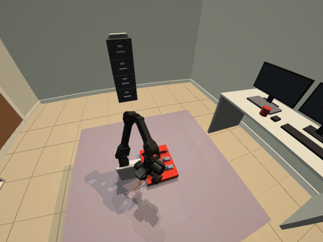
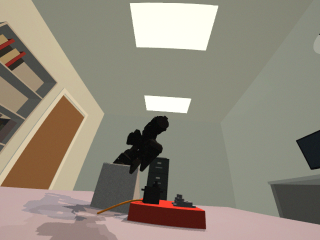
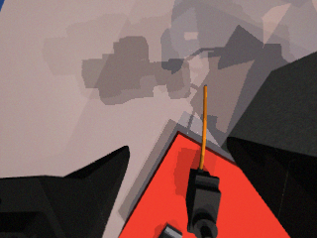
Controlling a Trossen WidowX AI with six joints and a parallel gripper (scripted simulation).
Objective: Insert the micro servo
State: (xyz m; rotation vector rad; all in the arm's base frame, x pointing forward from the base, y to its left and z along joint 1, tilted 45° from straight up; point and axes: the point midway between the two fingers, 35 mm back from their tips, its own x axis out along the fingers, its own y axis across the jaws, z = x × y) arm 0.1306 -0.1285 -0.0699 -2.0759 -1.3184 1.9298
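My gripper tip is 160 mm to the right of the red deck, 120 mm above it and 80 mm short of it.
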